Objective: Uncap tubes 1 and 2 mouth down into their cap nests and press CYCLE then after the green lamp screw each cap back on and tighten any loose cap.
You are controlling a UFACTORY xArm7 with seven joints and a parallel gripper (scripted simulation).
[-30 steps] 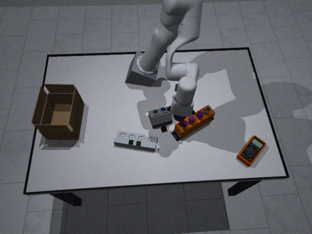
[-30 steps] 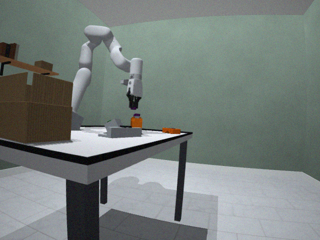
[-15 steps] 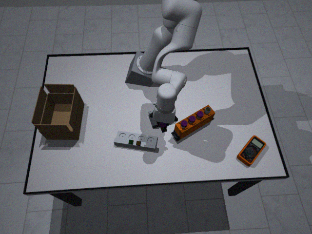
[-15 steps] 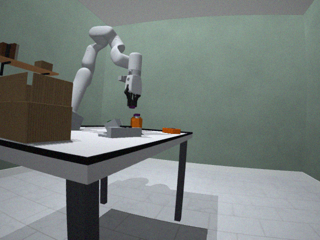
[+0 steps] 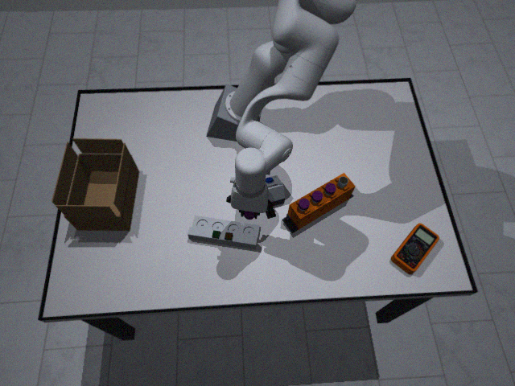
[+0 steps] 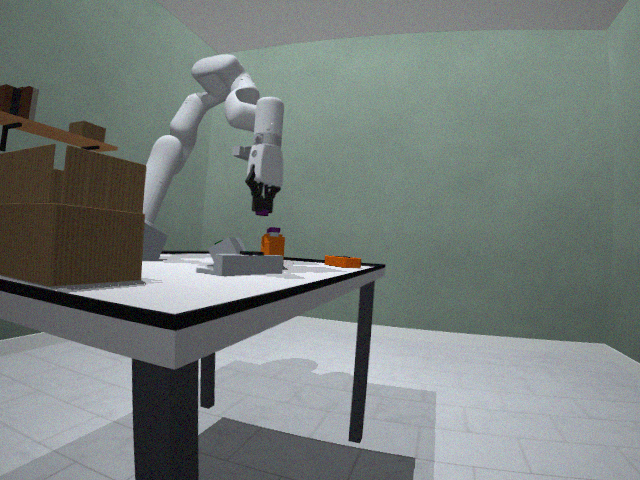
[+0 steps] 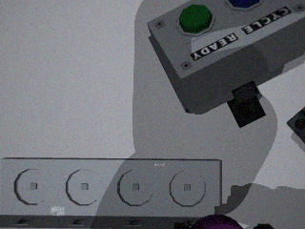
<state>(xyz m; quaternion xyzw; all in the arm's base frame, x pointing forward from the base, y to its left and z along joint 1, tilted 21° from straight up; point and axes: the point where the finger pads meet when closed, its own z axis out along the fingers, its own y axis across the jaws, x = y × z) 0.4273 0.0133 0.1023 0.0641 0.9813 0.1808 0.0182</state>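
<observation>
Right now the purple cap is 120 mm behind my hand, 250 mm to the left of it and 60 mm below it. From my hand the other things lie so: blue key (160 mm behind, 60 mm to the left, 110 mm below); then green key (150 mm behind, 20 mm to the left, 110 mm below); then grey key housing (140 mm behind, 40 mm to the left, 120 mm below).
</observation>
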